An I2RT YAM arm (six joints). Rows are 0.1 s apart.
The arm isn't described. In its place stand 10 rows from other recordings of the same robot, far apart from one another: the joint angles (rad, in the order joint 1, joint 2, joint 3, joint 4, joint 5, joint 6), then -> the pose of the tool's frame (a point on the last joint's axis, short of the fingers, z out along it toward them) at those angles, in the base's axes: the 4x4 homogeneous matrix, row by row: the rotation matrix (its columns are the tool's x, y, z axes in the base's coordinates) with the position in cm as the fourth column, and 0 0 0 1 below.
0.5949, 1.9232, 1.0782, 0.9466, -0.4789, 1.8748 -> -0.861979 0.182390 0.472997 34.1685; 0.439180 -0.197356 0.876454 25.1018; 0.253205 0.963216 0.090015 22.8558; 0 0 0 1
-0.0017, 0.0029, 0.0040, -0.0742, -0.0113, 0.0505 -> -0.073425 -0.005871 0.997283 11.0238; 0.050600 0.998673 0.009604 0.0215; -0.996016 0.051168 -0.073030 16.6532; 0 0 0 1
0.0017, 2.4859, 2.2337, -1.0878, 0.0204, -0.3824 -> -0.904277 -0.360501 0.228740 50.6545; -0.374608 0.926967 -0.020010 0.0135; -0.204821 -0.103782 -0.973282 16.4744; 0 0 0 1
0.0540, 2.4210, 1.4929, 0.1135, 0.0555, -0.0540 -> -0.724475 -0.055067 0.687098 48.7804; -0.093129 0.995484 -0.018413 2.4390; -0.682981 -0.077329 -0.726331 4.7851; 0 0 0 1
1.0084, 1.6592, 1.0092, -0.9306, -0.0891, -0.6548 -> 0.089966 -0.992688 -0.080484 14.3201; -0.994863 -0.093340 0.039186 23.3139; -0.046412 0.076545 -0.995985 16.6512; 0 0 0 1
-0.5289, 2.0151, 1.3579, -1.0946, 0.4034, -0.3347 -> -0.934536 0.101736 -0.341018 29.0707; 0.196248 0.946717 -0.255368 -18.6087; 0.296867 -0.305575 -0.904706 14.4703; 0 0 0 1
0.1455, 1.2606, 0.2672, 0.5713, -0.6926, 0.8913 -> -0.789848 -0.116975 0.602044 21.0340; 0.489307 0.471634 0.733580 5.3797; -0.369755 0.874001 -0.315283 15.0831; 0 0 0 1
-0.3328, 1.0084, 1.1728, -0.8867, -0.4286, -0.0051 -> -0.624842 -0.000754 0.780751 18.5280; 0.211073 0.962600 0.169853 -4.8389; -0.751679 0.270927 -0.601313 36.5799; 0 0 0 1
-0.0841, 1.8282, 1.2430, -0.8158, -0.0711, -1.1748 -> -0.445105 -0.878425 0.173926 34.2086; -0.886024 0.460168 0.056630 -2.6299; -0.129781 -0.128897 -0.983129 17.5555; 0 0 0 1
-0.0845, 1.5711, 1.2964, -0.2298, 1.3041, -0.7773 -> -0.949082 0.277847 0.148474 34.1032; -0.105113 0.164997 -0.980677 -6.3350; -0.296976 -0.946349 -0.127390 32.8489; 0 0 0 1
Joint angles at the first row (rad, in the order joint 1, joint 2, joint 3, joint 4, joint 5, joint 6):
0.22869, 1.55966, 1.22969, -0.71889, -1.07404, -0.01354
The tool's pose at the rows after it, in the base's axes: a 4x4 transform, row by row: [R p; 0 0 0 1], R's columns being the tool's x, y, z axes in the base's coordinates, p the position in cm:
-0.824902 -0.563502 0.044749 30.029; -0.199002 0.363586 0.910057 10.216; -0.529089 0.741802 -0.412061 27.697; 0 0 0 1
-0.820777 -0.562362 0.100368 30.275; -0.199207 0.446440 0.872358 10.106; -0.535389 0.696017 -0.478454 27.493; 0 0 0 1
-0.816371 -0.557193 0.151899 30.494; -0.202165 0.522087 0.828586 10.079; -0.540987 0.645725 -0.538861 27.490; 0 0 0 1
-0.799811 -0.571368 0.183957 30.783; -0.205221 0.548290 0.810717 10.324; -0.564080 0.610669 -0.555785 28.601; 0 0 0 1
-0.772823 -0.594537 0.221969 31.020; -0.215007 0.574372 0.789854 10.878; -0.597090 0.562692 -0.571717 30.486; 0 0 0 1
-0.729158 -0.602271 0.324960 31.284; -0.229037 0.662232 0.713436 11.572; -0.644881 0.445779 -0.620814 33.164; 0 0 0 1
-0.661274 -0.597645 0.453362 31.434; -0.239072 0.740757 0.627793 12.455; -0.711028 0.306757 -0.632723 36.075; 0 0 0 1
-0.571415 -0.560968 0.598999 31.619; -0.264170 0.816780 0.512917 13.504; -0.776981 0.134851 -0.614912 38.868; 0 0 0 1
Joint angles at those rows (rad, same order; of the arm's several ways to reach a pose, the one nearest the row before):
0.22944, 1.55968, 1.22972, -0.69452, -1.06757, -0.01281
0.22985, 1.55965, 1.22968, -0.68608, -0.97295, -0.01238
0.23366, 1.55967, 1.23695, -0.68570, -0.88025, -0.01200
0.24203, 1.55968, 1.27890, -0.69906, -0.83754, -0.01127
0.26075, 1.55967, 1.34908, -0.72878, -0.78373, -0.01200
0.29127, 1.56004, 1.45170, -0.76885, -0.63114, -0.01238
0.33018, 1.56119, 1.55354, -0.77800, -0.46329, -0.01315
0.37709, 1.57416, 1.65733, -0.77269, -0.25921, -0.03643

